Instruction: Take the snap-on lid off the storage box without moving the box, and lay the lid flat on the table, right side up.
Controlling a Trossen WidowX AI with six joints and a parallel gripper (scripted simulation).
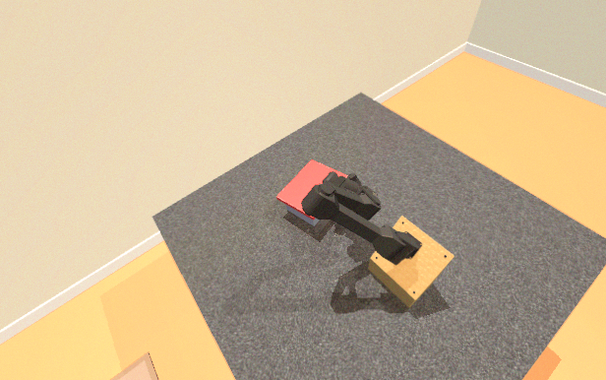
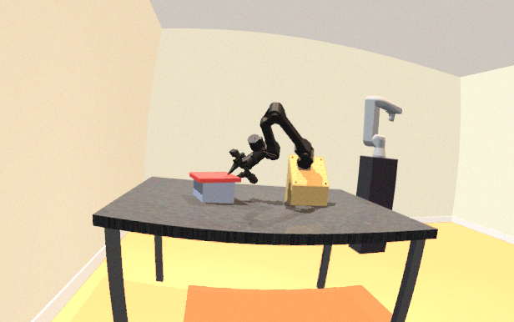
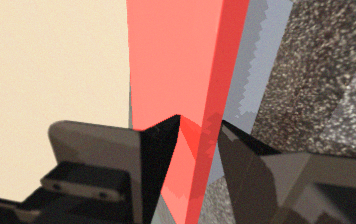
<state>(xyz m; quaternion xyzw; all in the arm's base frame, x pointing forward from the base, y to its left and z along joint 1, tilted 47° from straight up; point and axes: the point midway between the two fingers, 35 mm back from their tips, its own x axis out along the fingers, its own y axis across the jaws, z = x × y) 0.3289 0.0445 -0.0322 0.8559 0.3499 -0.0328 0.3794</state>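
The red lid is 8 cm ahead of my gripper tip and 2 cm to the left of it. From my gripper tip the other things lie so: storage box (8 cm ahead, 2 cm to the left, 5 cm below).
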